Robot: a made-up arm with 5 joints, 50 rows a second.
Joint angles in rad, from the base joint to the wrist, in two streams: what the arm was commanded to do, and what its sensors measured. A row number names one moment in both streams.
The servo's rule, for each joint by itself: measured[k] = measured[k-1] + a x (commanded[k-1-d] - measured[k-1]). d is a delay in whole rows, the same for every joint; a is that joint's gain. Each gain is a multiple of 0.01, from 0.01 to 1. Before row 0 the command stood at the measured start. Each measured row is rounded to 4 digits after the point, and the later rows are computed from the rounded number. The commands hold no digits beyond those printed.
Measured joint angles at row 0:
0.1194 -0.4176 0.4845 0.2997 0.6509
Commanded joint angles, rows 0 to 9:
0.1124 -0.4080 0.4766 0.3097 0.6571
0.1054 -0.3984 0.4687 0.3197 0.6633
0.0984 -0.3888 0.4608 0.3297 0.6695
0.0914 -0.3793 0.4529 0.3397 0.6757
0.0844 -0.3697 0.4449 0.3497 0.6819
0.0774 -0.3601 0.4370 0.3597 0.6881
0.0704 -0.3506 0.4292 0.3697 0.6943
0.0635 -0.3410 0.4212 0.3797 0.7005
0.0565 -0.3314 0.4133 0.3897 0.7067
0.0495 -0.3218 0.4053 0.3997 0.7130
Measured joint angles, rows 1 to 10:
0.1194 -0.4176 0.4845 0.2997 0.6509
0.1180 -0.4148 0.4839 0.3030 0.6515
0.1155 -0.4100 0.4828 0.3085 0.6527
0.1121 -0.4039 0.4813 0.3155 0.6544
0.1080 -0.3968 0.4793 0.3235 0.6565
0.1033 -0.3889 0.4769 0.3321 0.6590
0.0981 -0.3805 0.4741 0.3412 0.6619
0.0926 -0.3718 0.4710 0.3506 0.6651
0.0868 -0.3629 0.4675 0.3602 0.6686
0.0807 -0.3538 0.4637 0.3699 0.6724
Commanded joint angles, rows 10 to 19:
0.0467 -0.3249 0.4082 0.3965 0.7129
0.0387 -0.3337 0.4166 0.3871 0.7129
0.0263 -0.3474 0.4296 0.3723 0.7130
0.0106 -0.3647 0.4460 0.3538 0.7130
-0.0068 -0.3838 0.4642 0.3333 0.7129
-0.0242 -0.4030 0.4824 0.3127 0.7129
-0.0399 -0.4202 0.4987 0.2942 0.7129
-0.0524 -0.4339 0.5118 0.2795 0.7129
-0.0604 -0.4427 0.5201 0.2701 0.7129
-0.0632 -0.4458 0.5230 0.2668 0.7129
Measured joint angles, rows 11 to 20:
0.0745 -0.3445 0.4596 0.3797 0.6765
0.0689 -0.3388 0.4560 0.3852 0.6801
0.0629 -0.3373 0.4532 0.3858 0.6834
0.0556 -0.3402 0.4515 0.3813 0.6864
0.0466 -0.3473 0.4511 0.3722 0.6891
0.0359 -0.3579 0.4520 0.3594 0.6915
0.0239 -0.3710 0.4541 0.3440 0.6936
0.0111 -0.3853 0.4572 0.3276 0.6955
-0.0016 -0.3994 0.4610 0.3117 0.6972
-0.0134 -0.4120 0.4651 0.2980 0.6988

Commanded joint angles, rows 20 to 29:
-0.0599 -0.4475 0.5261 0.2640 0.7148
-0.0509 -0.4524 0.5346 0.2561 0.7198
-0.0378 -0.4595 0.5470 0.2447 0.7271
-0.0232 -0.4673 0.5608 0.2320 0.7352
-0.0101 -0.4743 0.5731 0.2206 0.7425
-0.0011 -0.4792 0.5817 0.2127 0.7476
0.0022 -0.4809 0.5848 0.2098 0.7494
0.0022 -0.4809 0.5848 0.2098 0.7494
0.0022 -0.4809 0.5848 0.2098 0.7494
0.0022 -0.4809 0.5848 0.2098 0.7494
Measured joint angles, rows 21 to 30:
-0.0234 -0.4218 0.4692 0.2877 0.7002
-0.0307 -0.4293 0.4732 0.2799 0.7017
-0.0347 -0.4360 0.4775 0.2720 0.7035
-0.0353 -0.4428 0.4824 0.2630 0.7059
-0.0329 -0.4499 0.4879 0.2528 0.7088
-0.0283 -0.4570 0.4939 0.2422 0.7122
-0.0229 -0.4634 0.5000 0.2325 0.7157
-0.0179 -0.4685 0.5059 0.2250 0.7191
-0.0139 -0.4721 0.5114 0.2200 0.7221
-0.0107 -0.4747 0.5165 0.2166 0.7248

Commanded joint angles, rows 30 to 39:
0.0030 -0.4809 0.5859 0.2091 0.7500
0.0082 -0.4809 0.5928 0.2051 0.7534
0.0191 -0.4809 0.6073 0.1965 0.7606
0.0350 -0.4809 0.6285 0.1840 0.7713
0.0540 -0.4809 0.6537 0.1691 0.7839
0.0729 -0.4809 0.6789 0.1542 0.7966
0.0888 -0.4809 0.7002 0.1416 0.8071
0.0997 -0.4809 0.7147 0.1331 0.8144
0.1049 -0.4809 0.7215 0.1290 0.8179
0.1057 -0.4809 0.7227 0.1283 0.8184
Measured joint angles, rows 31 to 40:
-0.0081 -0.4765 0.5213 0.2144 0.7273
-0.0059 -0.4778 0.5258 0.2127 0.7296
-0.0031 -0.4787 0.5305 0.2102 0.7320
0.0013 -0.4793 0.5359 0.2057 0.7349
0.0080 -0.4798 0.5424 0.1985 0.7385
0.0172 -0.4801 0.5502 0.1888 0.7430
0.0283 -0.4803 0.5592 0.1774 0.7484
0.0404 -0.4805 0.5691 0.1656 0.7543
0.0523 -0.4806 0.5793 0.1549 0.7603
0.0628 -0.4807 0.5893 0.1464 0.7661

